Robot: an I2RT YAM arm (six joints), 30 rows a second.
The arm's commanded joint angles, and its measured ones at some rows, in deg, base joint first. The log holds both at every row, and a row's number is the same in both.
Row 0, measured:
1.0, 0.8, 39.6, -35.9, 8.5, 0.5
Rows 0 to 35, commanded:
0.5, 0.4, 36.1, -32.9, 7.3, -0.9
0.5, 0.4, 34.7, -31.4, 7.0, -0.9
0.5, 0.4, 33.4, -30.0, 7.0, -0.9
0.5, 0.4, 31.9, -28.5, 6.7, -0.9
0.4, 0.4, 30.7, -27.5, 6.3, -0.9
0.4, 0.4, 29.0, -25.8, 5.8, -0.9
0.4, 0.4, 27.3, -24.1, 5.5, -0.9
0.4, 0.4, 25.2, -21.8, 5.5, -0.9
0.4, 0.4, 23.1, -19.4, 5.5, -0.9
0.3, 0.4, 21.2, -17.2, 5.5, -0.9
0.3, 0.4, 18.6, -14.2, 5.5, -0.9
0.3, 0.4, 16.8, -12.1, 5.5, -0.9
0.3, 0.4, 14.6, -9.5, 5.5, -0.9
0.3, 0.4, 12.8, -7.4, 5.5, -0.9
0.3, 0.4, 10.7, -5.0, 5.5, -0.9
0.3, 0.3, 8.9, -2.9, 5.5, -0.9
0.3, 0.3, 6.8, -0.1, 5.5, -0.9
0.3, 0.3, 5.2, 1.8, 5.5, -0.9
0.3, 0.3, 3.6, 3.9, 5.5, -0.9
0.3, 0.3, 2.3, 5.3, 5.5, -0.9
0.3, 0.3, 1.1, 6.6, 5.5, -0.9
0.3, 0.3, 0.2, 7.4, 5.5, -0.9
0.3, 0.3, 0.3, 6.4, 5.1, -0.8
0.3, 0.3, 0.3, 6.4, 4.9, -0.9
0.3, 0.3, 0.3, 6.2, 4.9, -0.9
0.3, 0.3, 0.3, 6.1, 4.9, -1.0
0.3, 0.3, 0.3, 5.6, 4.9, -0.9
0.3, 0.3, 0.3, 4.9, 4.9, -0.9
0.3, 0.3, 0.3, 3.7, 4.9, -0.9
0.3, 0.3, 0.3, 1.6, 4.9, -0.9
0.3, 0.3, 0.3, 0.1, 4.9, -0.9
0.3, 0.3, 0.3, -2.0, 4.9, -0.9
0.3, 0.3, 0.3, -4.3, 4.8, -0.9
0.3, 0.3, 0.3, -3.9, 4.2, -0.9
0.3, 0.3, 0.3, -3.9, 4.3, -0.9
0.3, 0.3, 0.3, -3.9, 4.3, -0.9
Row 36, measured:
0.8, 0.8, 0.4, -3.6, 4.9, -0.5
